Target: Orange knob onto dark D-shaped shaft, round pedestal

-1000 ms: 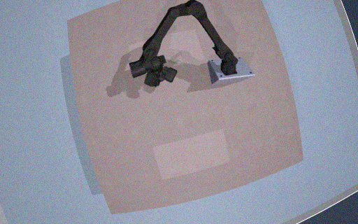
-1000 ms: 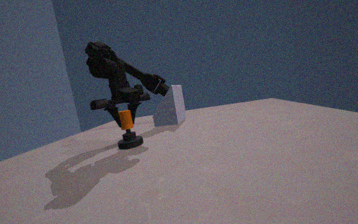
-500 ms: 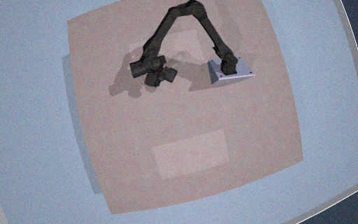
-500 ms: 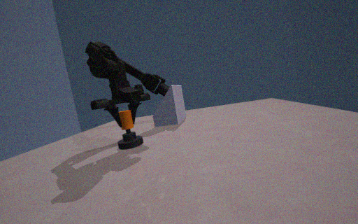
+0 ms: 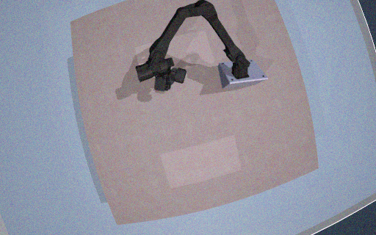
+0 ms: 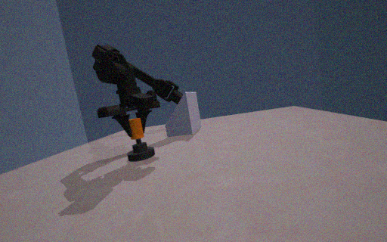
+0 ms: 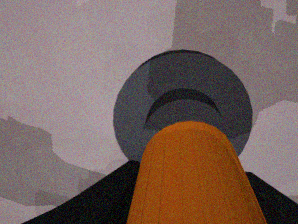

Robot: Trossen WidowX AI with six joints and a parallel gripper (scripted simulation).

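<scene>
Now: gripper tip 20 mm below the orange knob. From my gripper tip the other things lie so: dark pedestal (40 mm below).
</scene>
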